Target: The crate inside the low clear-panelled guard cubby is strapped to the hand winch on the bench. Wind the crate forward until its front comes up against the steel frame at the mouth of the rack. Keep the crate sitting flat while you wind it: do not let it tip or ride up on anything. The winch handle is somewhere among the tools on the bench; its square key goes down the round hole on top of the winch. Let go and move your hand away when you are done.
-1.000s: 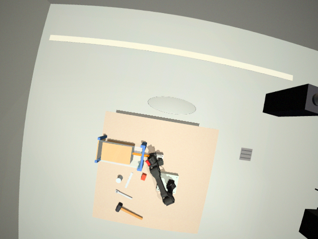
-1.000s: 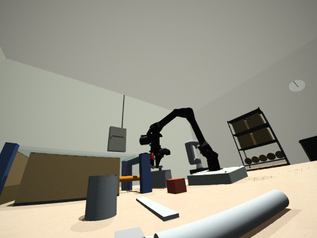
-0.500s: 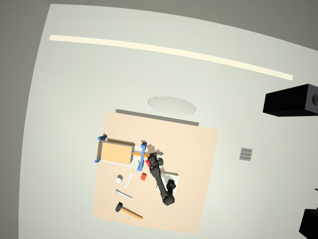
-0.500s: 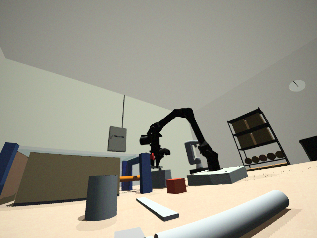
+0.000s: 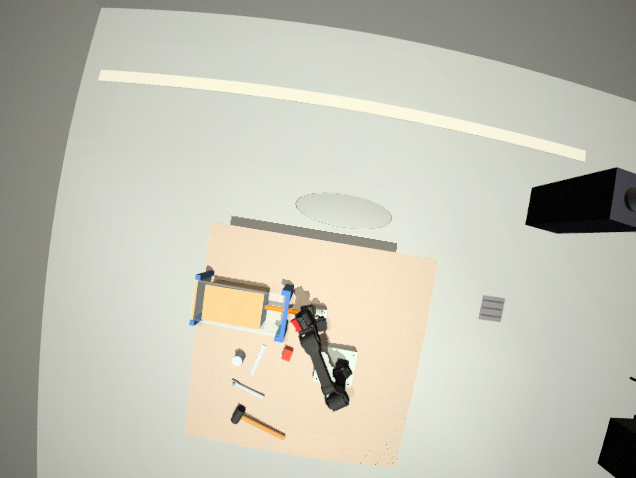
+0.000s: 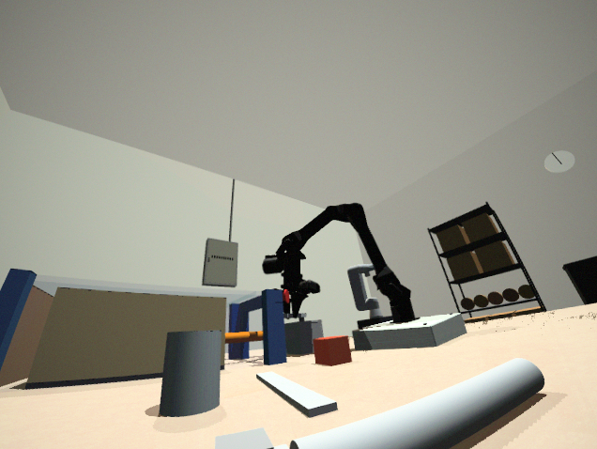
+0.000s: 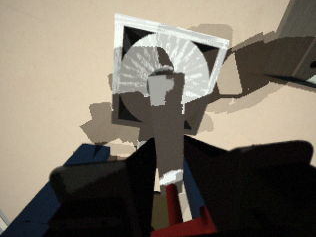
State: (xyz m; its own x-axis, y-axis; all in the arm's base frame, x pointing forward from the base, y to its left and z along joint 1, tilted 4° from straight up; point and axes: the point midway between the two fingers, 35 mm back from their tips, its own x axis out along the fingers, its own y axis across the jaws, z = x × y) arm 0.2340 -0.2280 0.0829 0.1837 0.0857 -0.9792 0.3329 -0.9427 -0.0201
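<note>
Right now the red knob is 5 cm ahead of my gripper tip, 2 cm to the left of it and 5 cm above it. From my gripper tip the other things lie so: winch crank handle (1 cm ahead, 2 cm above); winch (6 cm behind, 3 cm to the right, 7 cm below); blue frame (11 cm ahead, 1 cm to the right, 1 cm above).
</note>
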